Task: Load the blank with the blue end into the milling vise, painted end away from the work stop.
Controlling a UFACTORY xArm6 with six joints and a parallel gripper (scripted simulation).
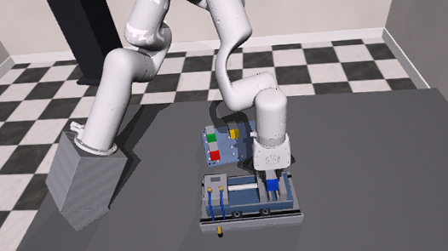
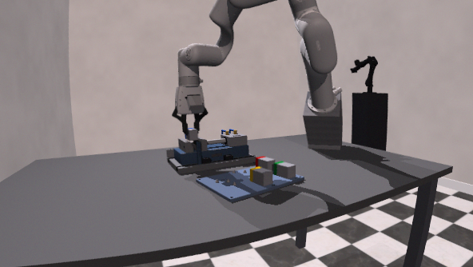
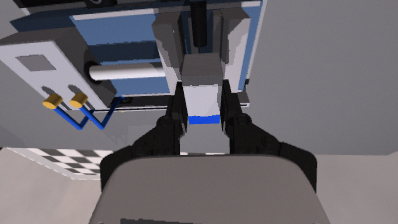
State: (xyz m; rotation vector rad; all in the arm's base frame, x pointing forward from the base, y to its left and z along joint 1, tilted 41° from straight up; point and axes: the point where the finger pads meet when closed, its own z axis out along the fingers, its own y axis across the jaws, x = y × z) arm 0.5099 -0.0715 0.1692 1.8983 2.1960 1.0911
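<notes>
Right now the blue-ended blank is 2 cm below my hand. From my hand the other things lie so: moving jaw: 6 cm below, 3 cm behind; hose block: 16 cm behind, 6 cm below, 4 cm to the right; fixed jaw: 6 cm below, 3 cm ahead, 1 cm to the left.
</notes>
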